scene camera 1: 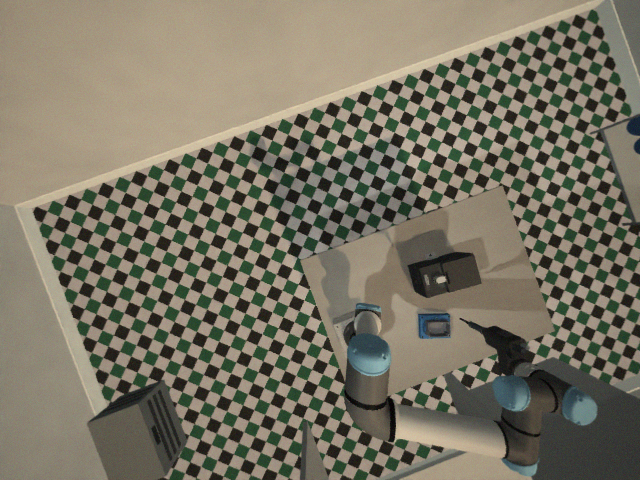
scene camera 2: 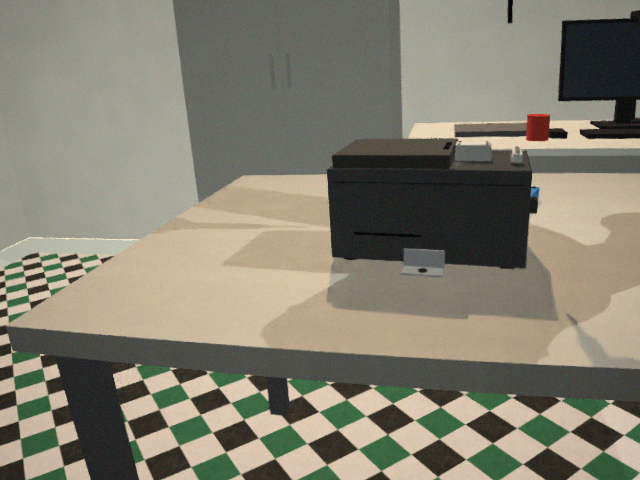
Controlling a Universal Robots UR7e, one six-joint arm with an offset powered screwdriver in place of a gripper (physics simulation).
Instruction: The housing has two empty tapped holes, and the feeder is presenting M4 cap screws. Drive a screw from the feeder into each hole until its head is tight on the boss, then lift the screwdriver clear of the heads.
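The screwdriver point(scene camera 1: 462, 320) is high up, its thin dark tip pointing left. In scene camera 1 the tip appears just right of the housing, apart from it. Whether a screw is on the tip is too small to tell. The blue housing point(scene camera 1: 423, 331) point(scene camera 2: 535, 192) lies on the table; it has a grey-rimmed rectangular opening, and the feeder hides most of it in scene camera 2. Its tapped holes are too small to make out. The black box-shaped feeder point(scene camera 1: 462, 272) point(scene camera 2: 429, 217) stands beside the housing, with pale fittings on top. No screw can be made out at it.
The table point(scene camera 1: 361, 366) point(scene camera 2: 155, 299) carries the feeder, the housing and the arm's base. The arm point(scene camera 1: 444, 428) reaches around the table's lower edge in scene camera 1. A small grey bracket point(scene camera 2: 423, 256) sits at the feeder's foot. A desk with a red cup point(scene camera 2: 537, 127) and a monitor point(scene camera 2: 599, 59) stands behind.
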